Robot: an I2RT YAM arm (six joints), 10 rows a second.
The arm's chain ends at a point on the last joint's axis. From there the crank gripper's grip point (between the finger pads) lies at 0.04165 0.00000 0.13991 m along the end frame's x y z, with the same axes.
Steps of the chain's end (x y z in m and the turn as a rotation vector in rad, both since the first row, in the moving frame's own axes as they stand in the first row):
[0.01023 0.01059 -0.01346 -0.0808 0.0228 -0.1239]
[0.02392 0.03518 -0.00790 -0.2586 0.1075 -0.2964]
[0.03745 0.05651 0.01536 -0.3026 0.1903 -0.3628]
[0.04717 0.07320 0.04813 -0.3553 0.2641 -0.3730]
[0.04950 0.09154 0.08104 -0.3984 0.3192 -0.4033]
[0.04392 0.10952 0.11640 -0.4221 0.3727 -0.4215]
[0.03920 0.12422 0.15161 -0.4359 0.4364 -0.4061]
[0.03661 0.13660 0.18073 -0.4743 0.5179 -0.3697]
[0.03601 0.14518 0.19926 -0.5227 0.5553 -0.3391]
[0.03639 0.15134 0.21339 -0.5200 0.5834 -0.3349]
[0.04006 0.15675 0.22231 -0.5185 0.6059 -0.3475]
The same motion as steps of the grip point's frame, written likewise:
[0.01378 0.01648 -0.01469 -0.0808 0.0228 -0.1239]
[0.04179 0.05559 -0.01609 -0.2586 0.1075 -0.2964]
[0.06703 0.07667 0.00126 -0.3026 0.1903 -0.3628]
[0.08688 0.09690 0.02709 -0.3553 0.2641 -0.3730]
[0.09661 0.11654 0.05430 -0.3984 0.3192 -0.4033]
[0.09749 0.13400 0.08440 -0.4221 0.3727 -0.4215]
[0.09962 0.14877 0.11314 -0.4359 0.4364 -0.4061]
[0.10534 0.16482 0.13209 -0.4743 0.5179 -0.3697]
[0.10837 0.17944 0.14383 -0.5227 0.5553 -0.3391]
[0.11113 0.18450 0.15512 -0.5200 0.5834 -0.3349]
[0.11683 0.18780 0.16191 -0.5185 0.6059 -0.3475]

